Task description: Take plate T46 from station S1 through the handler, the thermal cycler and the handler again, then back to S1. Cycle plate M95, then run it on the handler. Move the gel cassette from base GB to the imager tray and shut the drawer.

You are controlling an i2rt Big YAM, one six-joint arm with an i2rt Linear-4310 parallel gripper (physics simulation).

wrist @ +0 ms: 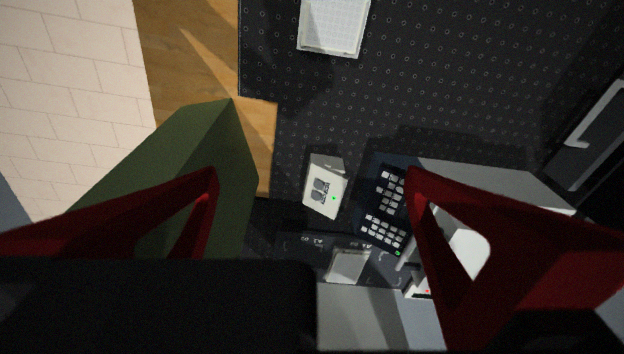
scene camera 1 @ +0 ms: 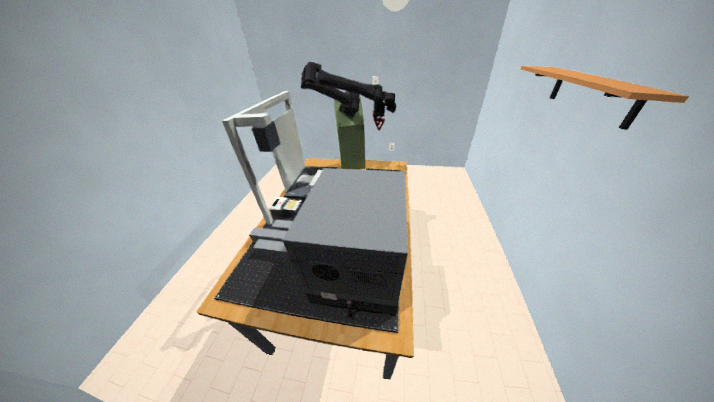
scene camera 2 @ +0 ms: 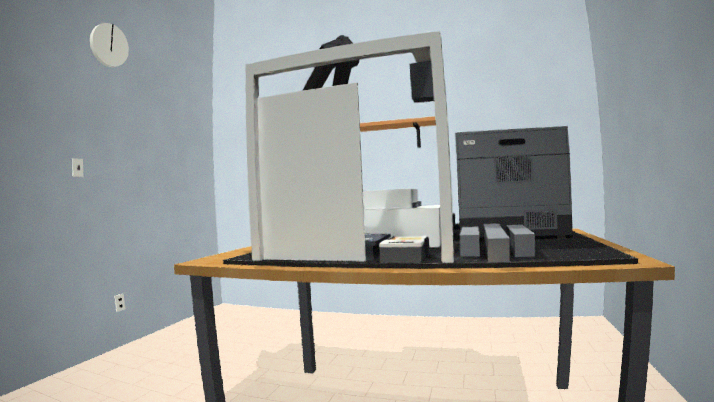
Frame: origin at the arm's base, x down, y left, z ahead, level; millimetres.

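Where they show: gripper, fingertip midpoint: (wrist: 311,176) (scene camera 1: 378,127); arm's base at its link origin: (scene camera 1: 348,108).
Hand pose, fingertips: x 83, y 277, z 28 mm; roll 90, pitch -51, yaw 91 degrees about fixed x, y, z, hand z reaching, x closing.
Each offset is from my fingertips to the top centre of the thing. "spot": to the spot under its first point. Level surfaces: height alone.
My gripper (scene camera 1: 379,123) (wrist: 311,176) is open and empty, high above the table near its far end. A white plate with wells {spot: dx +332, dy +51, dz +7 mm} (wrist: 334,25) lies on the black perforated board at the top of the wrist view; its label is not readable. A pale plate-like piece {dx +306, dy -343, dz +397 mm} (wrist: 348,266) sits on the dark handler deck {dx +322 mm} (wrist: 300,246). The thermal cycler {spot: dx +302, dy -122, dz +541 mm} (scene camera 2: 403,226) is the white unit behind the handler frame; its dark keypad {spot: dx +291, dy -169, dz +339 mm} (wrist: 382,227) shows a green light. The imager (scene camera 1: 350,210) (scene camera 2: 513,180) is a large dark grey box. The gel cassette cannot be made out.
The handler's tall frame {spot: dx +6, dy -238, dz +806 mm} (scene camera 1: 245,170) (scene camera 2: 444,150) and its pale panel {spot: dx +128, dy -424, dz +452 mm} (scene camera 2: 310,175) rise along one table edge. A white-faced button box {dx +298, dy -189, dz +191 mm} (wrist: 324,194) stands near the green arm pedestal (scene camera 1: 351,142) (wrist: 200,140). Three grey blocks (scene camera 2: 496,242) stand before the imager. A white-topped box {dx +323, dy -248, dz +654 mm} (scene camera 2: 403,249) stands inside the frame.
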